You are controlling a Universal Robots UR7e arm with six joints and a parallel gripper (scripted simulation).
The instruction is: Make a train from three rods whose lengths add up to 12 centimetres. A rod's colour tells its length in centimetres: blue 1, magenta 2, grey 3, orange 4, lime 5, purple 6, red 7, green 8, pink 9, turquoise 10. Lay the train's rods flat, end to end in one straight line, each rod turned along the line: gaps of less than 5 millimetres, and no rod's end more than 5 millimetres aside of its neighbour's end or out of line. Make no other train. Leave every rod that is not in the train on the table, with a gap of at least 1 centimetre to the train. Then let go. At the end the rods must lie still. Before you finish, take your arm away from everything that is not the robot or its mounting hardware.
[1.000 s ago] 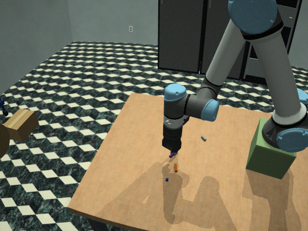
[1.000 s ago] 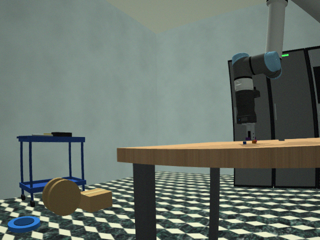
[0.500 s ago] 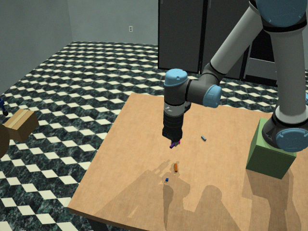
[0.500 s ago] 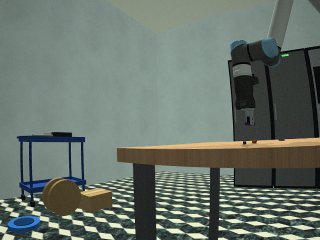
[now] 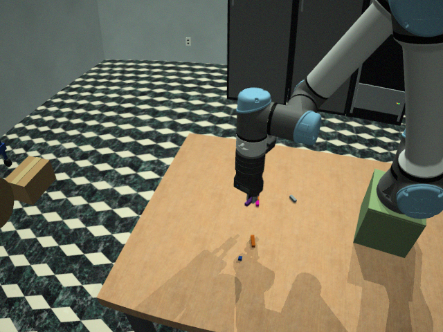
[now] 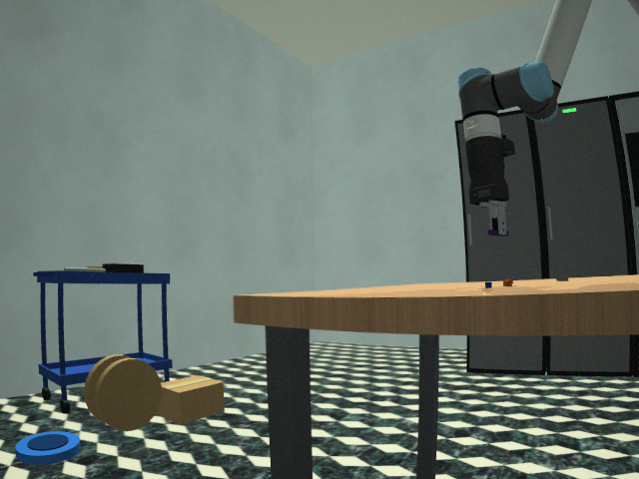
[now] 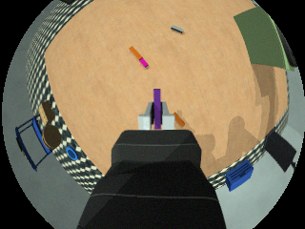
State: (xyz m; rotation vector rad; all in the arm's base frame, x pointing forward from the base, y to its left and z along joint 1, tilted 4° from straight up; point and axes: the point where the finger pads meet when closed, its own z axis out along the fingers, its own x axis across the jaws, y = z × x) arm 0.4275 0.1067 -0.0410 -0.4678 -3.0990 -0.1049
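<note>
The magenta rod is 9 cm to the right of my hand and 11 cm below it. The rest, counted from my hand: small blue rod (2 cm behind, 14 cm to the left, 11 cm below); then grey rod (10 cm behind, 15 cm to the right, 11 cm below); then purple rod (1 cm below).
</note>
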